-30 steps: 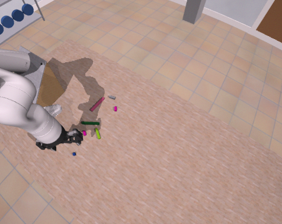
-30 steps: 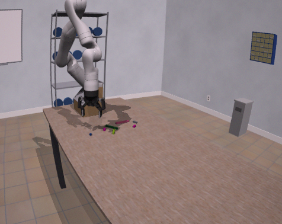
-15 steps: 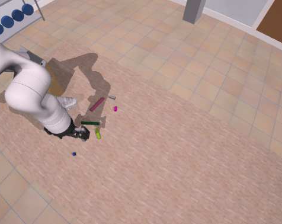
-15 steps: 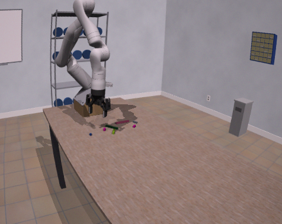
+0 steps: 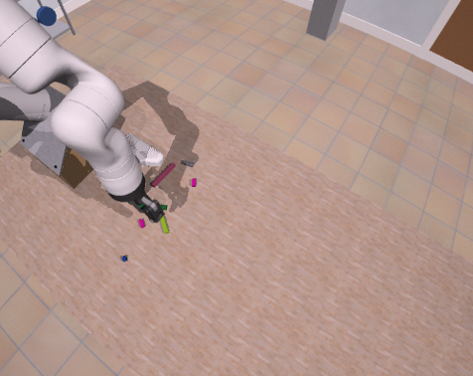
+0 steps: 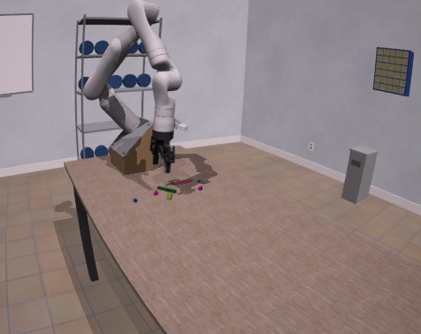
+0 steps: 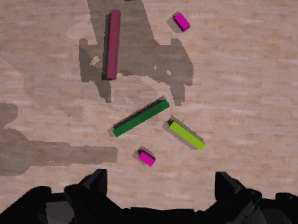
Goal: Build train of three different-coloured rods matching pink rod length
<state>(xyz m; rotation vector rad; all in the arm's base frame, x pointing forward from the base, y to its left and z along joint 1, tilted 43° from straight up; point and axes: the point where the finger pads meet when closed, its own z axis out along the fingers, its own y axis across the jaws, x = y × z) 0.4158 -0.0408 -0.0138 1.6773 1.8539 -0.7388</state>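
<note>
My gripper is now 20 cm to the right of the grey rod, 11 cm above it and 5 cm past it. The rest, counted from my hand: green rod: 11 cm below, 4 cm to the left, 3 cm behind; then lime rod: 11 cm below, 3 cm ahead, 2 cm to the left; then blue rod: 11 cm to the right, 11 cm below, 1 cm ahead.
</note>
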